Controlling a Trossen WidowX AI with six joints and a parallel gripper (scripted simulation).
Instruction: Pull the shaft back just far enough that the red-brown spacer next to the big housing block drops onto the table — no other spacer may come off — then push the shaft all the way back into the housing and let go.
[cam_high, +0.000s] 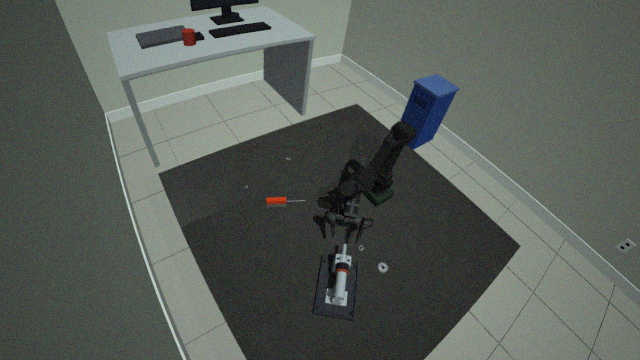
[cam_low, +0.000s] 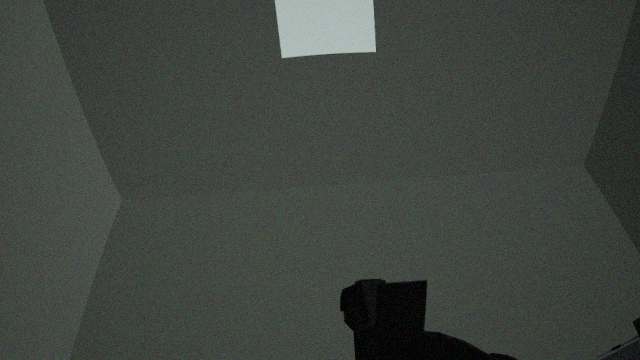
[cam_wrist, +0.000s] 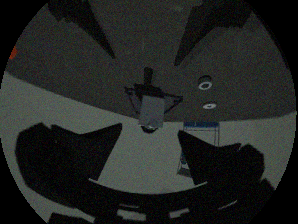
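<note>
The pale shaft lies 70 mm to the left of my gripper tip, 50 mm ahead of it and 10 mm below it. The rest, counted from my gripper tip: orange-handled screwdriver: 330 mm to the right, 90 mm below, 70 mm ahead.
</note>
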